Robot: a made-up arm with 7 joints.
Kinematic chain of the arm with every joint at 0, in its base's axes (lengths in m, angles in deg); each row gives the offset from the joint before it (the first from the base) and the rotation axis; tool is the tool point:
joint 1: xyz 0 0 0.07 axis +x
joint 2: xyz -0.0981 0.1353 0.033 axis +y
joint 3: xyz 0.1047 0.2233 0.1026 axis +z
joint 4: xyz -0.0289 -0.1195 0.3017 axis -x
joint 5: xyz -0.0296 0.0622 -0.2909 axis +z
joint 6: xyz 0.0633 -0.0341 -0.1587 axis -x
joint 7: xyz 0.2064 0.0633 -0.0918 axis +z
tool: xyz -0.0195 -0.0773 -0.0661
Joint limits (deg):
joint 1: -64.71..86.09
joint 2: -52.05..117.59
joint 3: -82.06..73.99
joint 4: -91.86..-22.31
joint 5: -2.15..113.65
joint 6: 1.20..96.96
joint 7: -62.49..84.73
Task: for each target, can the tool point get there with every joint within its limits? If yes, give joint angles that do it. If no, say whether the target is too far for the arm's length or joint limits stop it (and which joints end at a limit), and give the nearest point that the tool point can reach.
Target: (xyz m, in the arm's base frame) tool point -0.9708 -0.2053 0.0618
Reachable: no: joint limits stop it (at a limit: joint 1, joint 3, joint 4, joint 5, joint 6, joint 7) | nearest point -0.9809 -0.1852 0.3846 | short by 0.324 m
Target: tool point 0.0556 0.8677 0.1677
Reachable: yes | joints -25.15 -29.63 4.34 -69.25 35.95 67.98 12.10
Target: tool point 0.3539 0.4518 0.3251
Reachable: yes | joints 30.47 16.45 -21.92 -44.12 35.86 64.98 4.09
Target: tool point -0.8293 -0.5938 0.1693
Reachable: no: joint limits stop it (at a limit: joint 1, joint 3, joint 4, joint 5, joint 6, joint 7) | nearest point -0.8094 -0.5619 0.4104 | short by 0.244 m
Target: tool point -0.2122 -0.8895 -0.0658
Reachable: no: joint limits stop it (at a limit: joint 1, joint 3, joint 4, joint 7) | nearest point -0.1998 -0.7789 0.2075 | short by 0.295 m
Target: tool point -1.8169 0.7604 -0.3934
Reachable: no: too far | nearest point -0.9596 0.5498 -0.2651 | short by 0.892 m
